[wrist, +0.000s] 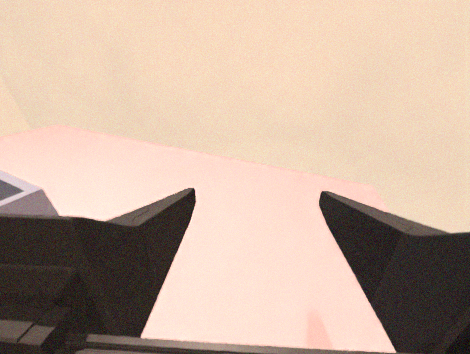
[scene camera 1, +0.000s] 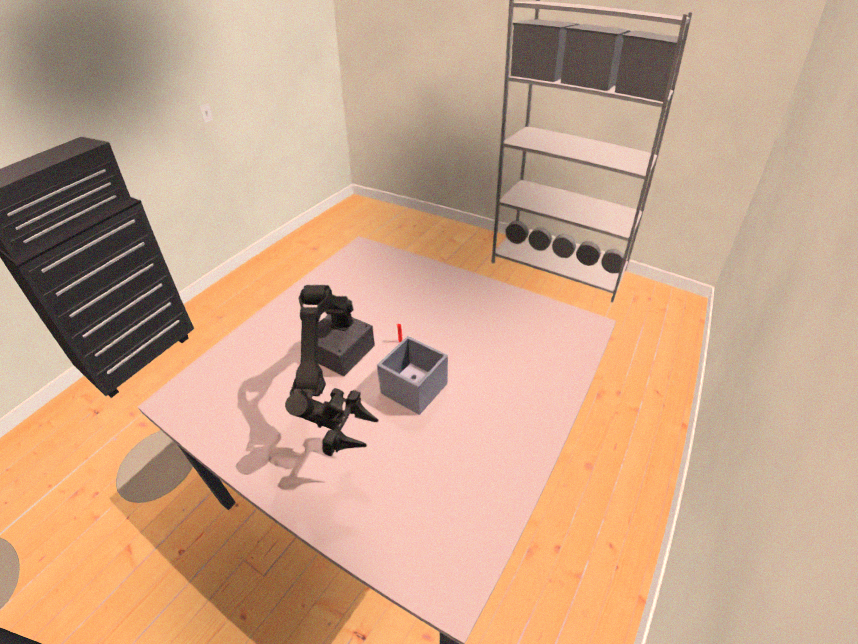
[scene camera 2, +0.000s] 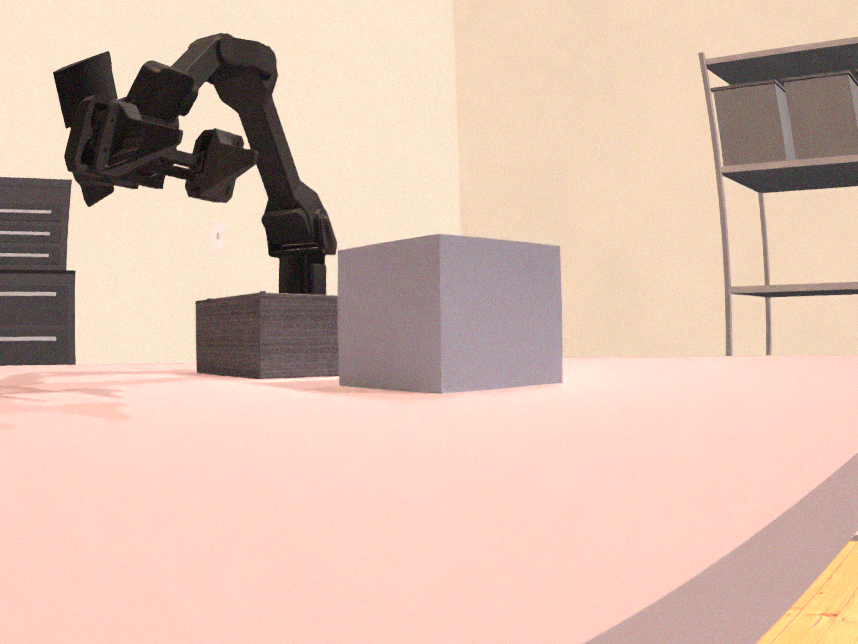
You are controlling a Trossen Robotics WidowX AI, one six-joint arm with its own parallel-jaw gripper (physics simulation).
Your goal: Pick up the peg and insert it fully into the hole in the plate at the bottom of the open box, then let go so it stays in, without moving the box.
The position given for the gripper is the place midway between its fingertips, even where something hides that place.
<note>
In view: the gripper [scene camera 2: 219, 147] and a blue-grey box [scene camera 2: 440, 314].
The blue-grey box also shows in scene camera 1 [scene camera 1: 416, 397]. The gripper is seen too in the wrist view [wrist: 256, 196] and in scene camera 1 [scene camera 1: 372, 433].
</note>
